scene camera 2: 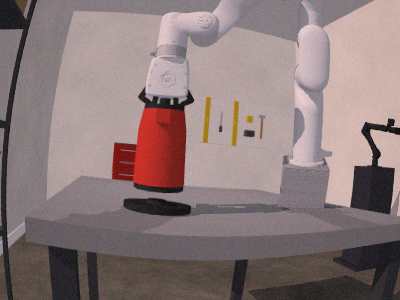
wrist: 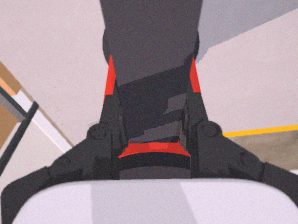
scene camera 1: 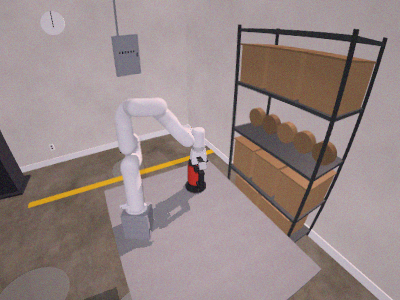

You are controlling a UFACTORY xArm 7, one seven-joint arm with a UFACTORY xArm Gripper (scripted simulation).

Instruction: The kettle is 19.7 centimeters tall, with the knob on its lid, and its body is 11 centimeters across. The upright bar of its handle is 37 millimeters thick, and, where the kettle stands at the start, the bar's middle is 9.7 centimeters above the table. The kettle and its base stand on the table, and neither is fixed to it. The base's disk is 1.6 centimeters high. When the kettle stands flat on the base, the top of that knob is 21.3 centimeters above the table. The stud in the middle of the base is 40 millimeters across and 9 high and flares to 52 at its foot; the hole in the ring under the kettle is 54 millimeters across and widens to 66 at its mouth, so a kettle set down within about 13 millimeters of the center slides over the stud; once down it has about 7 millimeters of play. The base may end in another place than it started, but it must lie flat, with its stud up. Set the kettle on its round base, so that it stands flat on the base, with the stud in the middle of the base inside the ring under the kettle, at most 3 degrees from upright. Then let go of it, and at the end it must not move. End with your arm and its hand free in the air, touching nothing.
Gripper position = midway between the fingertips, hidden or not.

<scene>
In view: my gripper (wrist: 152,90), a red kettle (scene camera 2: 159,167) and a black round base (scene camera 2: 159,206).
</scene>
